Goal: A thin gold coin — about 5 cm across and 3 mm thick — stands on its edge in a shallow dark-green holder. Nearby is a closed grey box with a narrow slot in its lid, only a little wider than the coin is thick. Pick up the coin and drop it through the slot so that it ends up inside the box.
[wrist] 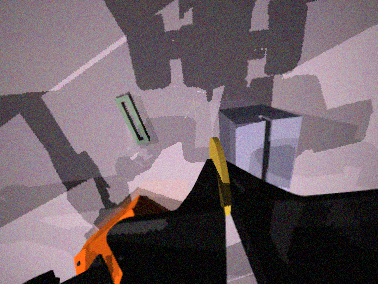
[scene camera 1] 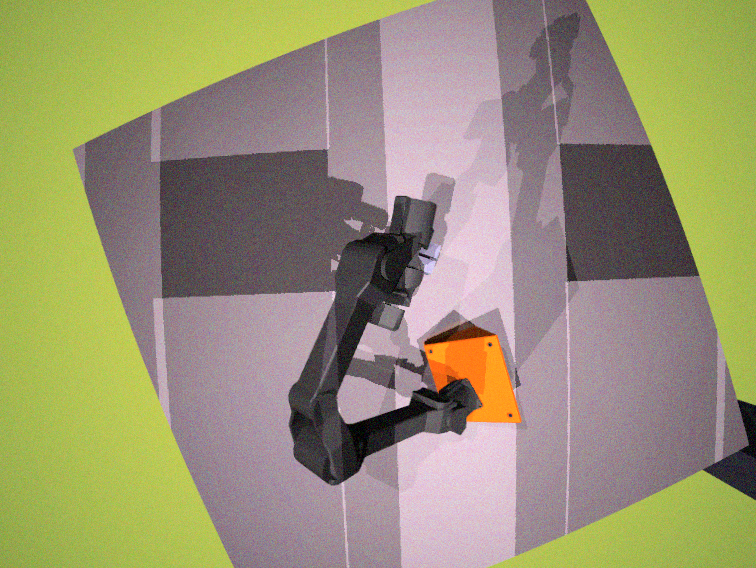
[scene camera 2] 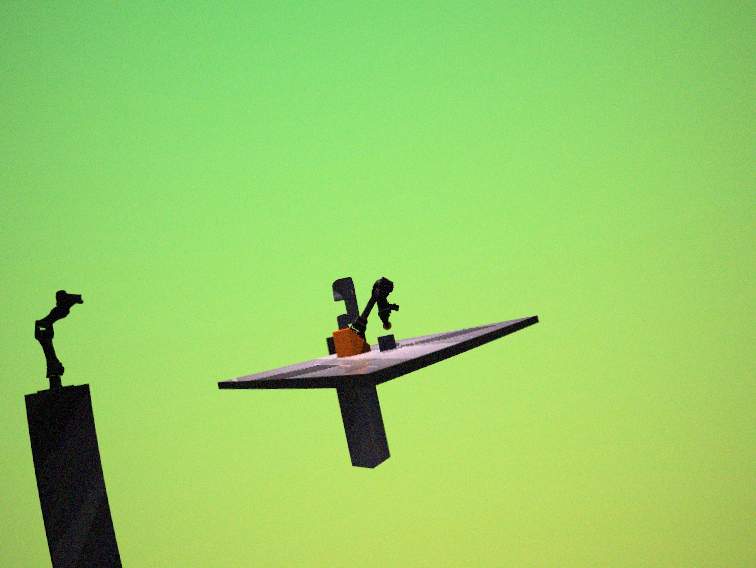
Observation:
The gripper (scene camera 1: 396, 275) carries a gold coin (wrist: 216, 151).
The gripper is seen too in the wrist view (wrist: 213, 164).

